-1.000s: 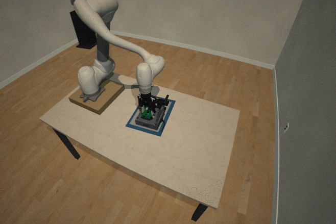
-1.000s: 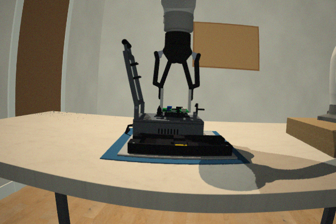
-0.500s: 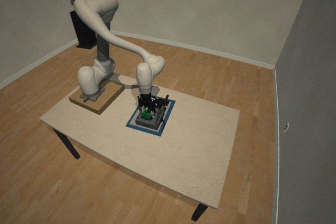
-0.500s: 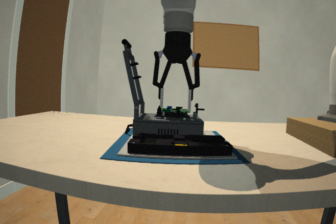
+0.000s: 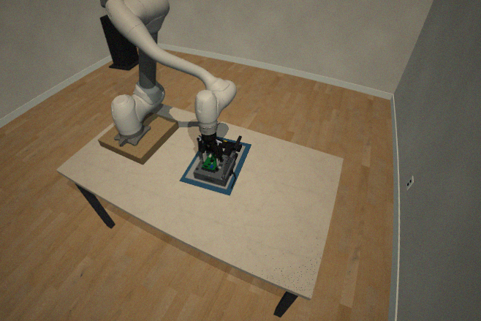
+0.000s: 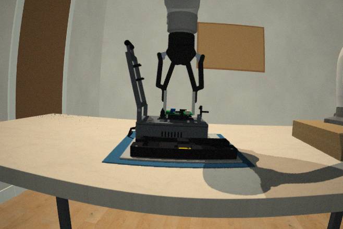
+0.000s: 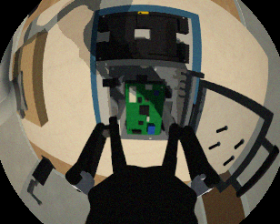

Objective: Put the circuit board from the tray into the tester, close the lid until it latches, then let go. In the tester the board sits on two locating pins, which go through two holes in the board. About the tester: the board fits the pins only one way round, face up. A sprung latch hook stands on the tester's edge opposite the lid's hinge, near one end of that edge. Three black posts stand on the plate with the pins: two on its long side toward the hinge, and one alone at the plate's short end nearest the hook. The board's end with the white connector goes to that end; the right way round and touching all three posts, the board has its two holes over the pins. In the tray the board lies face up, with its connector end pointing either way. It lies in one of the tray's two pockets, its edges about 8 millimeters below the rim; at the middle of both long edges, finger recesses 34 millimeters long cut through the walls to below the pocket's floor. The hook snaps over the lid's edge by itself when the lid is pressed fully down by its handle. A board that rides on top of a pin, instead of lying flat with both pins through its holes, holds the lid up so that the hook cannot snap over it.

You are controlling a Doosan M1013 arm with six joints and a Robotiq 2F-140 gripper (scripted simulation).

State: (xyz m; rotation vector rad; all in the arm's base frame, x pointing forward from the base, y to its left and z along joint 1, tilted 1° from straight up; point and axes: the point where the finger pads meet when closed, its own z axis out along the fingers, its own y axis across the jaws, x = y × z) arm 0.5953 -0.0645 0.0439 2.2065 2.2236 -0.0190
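Now: hand 20 mm above the green circuit board. The rest, counted from my hand: latch hook 60 mm to the left, 60 mm behind, 10 mm below; grey tester 40 mm to the left, 30 mm ahead, 10 mm above; tester lid 130 mm ahead, 80 mm above.
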